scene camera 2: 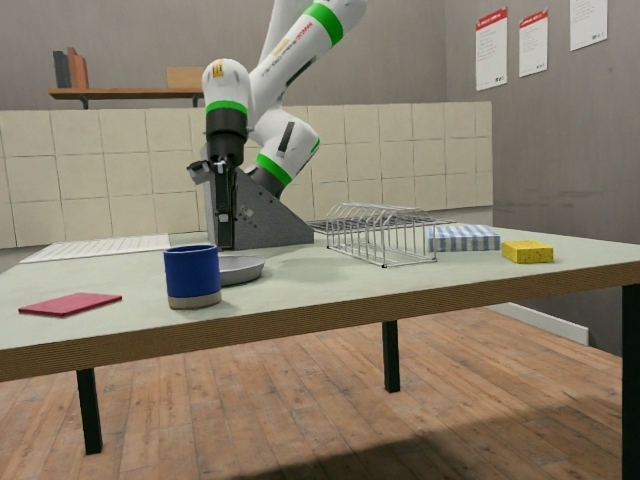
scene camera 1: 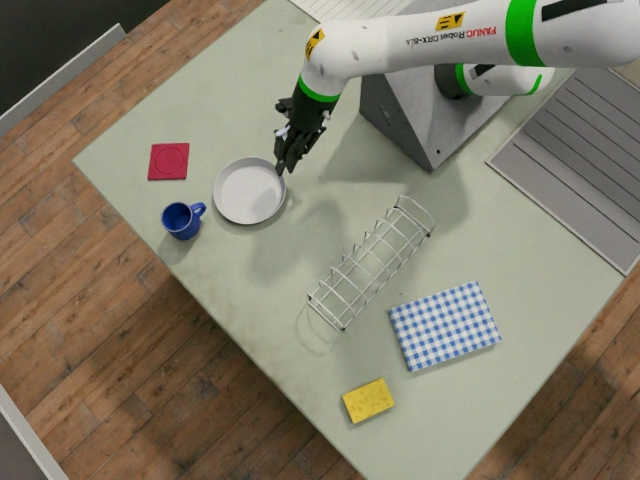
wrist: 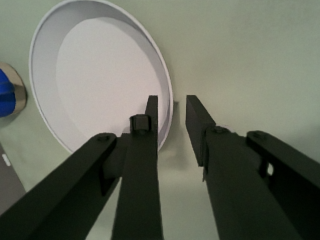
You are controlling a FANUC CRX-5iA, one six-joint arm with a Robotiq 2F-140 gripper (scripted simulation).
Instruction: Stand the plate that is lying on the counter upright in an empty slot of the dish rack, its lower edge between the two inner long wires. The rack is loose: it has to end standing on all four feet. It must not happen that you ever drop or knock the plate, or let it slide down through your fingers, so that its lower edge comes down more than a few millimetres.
Labels:
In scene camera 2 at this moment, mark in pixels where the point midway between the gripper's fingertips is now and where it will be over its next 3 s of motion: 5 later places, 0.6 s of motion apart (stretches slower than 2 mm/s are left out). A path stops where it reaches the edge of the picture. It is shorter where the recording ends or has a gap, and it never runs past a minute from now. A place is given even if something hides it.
My gripper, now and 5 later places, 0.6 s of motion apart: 226, 248; 226, 253; 226, 258; 226, 260; 226, 263; 226, 263

